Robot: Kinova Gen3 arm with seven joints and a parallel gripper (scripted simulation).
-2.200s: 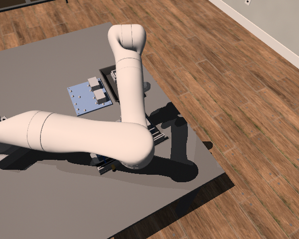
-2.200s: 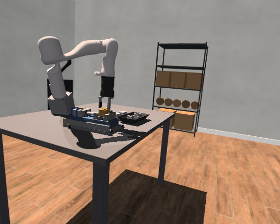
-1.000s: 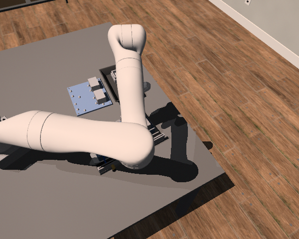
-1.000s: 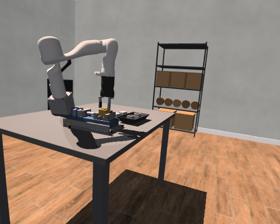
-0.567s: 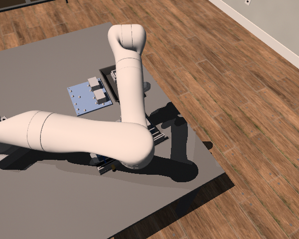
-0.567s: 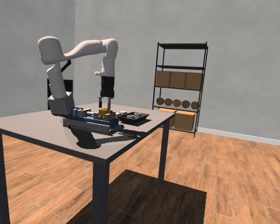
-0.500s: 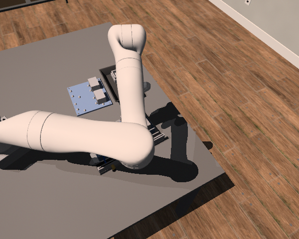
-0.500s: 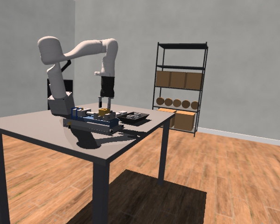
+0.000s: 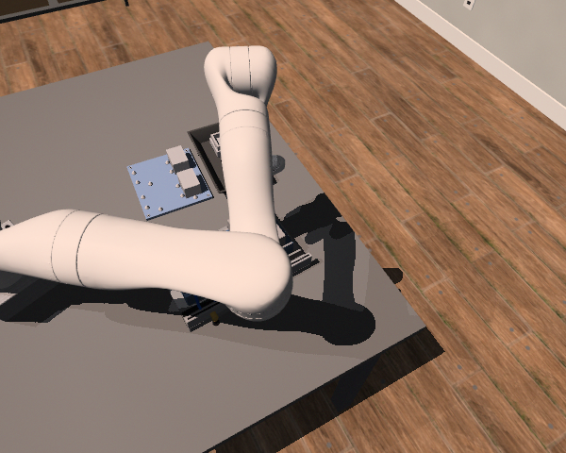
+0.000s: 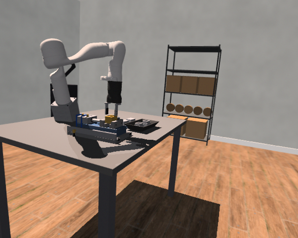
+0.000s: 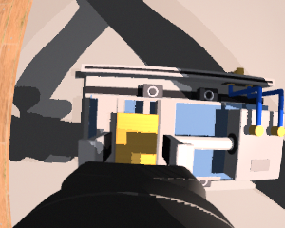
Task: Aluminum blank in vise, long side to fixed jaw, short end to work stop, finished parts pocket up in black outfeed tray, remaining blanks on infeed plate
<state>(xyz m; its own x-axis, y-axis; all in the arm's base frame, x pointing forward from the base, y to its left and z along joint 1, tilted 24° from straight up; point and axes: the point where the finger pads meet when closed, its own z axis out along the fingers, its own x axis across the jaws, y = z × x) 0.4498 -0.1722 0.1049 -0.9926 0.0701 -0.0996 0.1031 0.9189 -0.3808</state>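
Now: hand 40 mm above the yellow brass blank. The rest, counted from my hand: vise 100 mm below, 60 mm behind, 10 mm to the left; fixed jaw 60 mm below, 40 mm ahead; infeed plate 310 mm to the left, 130 mm below, 50 mm behind.
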